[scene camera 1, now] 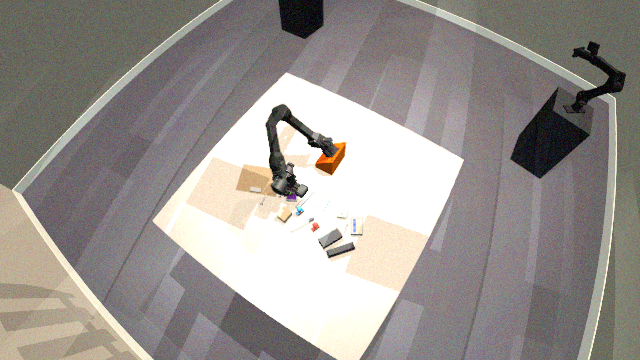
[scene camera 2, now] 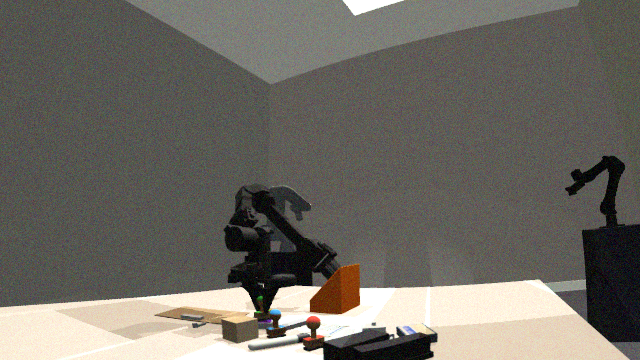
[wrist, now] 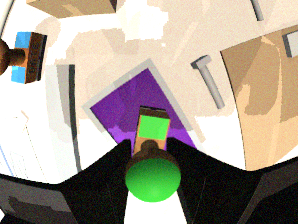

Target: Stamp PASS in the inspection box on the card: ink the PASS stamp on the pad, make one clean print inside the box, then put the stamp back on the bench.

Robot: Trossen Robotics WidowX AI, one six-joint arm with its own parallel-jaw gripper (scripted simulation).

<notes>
I see my gripper [scene camera 2: 262,312] and an ink pad [wrist: 114,110].
My gripper also shows in the wrist view [wrist: 148,144].
</notes>
